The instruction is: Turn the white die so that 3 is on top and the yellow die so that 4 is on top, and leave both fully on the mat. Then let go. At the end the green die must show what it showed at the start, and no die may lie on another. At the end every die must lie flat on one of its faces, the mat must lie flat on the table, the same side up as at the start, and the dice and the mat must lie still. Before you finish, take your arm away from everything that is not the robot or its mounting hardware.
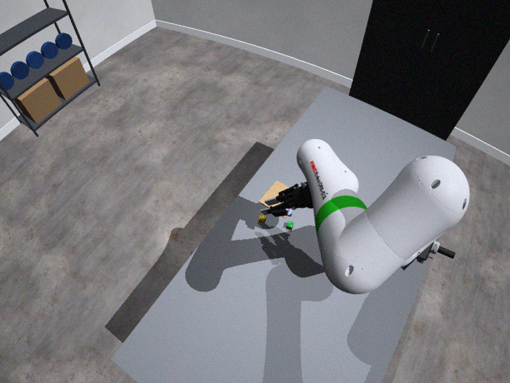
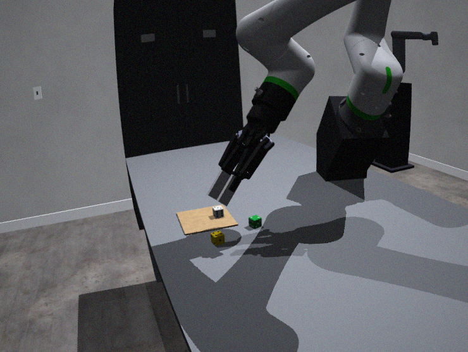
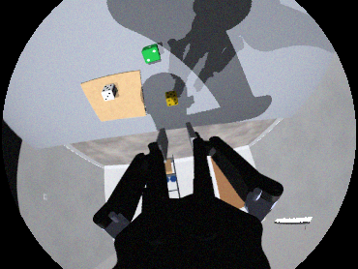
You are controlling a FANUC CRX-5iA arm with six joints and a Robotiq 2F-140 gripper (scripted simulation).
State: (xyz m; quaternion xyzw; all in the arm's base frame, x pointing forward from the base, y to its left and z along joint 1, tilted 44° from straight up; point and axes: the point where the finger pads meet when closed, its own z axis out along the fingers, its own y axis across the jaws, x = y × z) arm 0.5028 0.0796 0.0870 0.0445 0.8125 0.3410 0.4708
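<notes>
Right now the yellow die is 30 mm ahead of my hand, 10 mm to the left of it and 120 mm below it. The rest, counted from my hand: white die: 10 mm behind, 130 mm to the right, 110 mm below; then tan mat: 20 mm ahead, 130 mm to the right, 130 mm below; then green die: 80 mm behind, 30 mm to the right, 120 mm below.
</notes>
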